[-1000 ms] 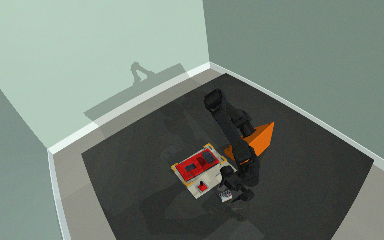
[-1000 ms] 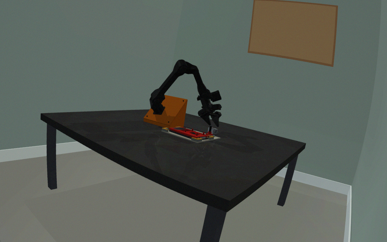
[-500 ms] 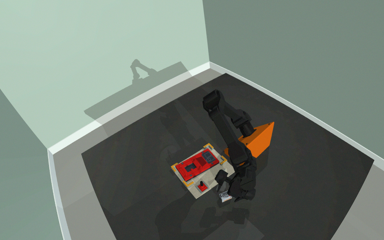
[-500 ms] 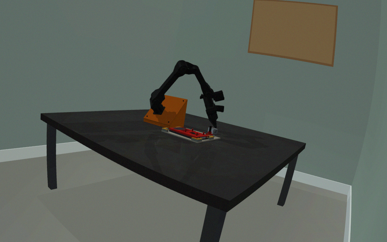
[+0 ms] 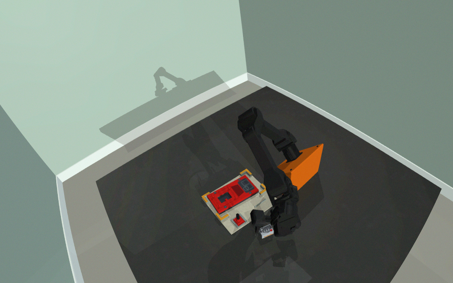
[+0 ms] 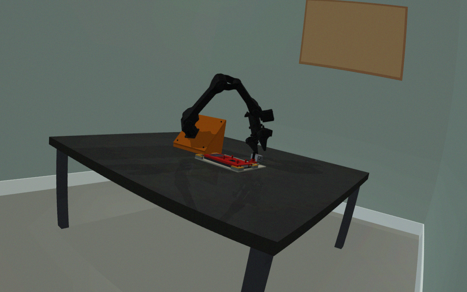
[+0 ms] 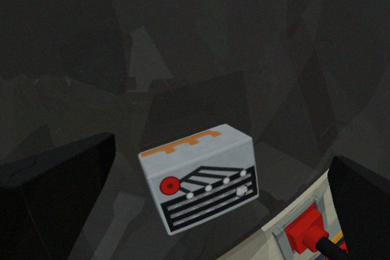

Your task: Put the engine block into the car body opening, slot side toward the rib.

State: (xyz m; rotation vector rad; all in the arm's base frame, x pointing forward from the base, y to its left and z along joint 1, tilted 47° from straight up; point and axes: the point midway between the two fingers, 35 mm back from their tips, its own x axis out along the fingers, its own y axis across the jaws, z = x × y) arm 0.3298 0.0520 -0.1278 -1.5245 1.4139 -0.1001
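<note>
The engine block is 3 cm below my gripper tip, 2 cm to the right of it and 2 cm behind it.
</note>
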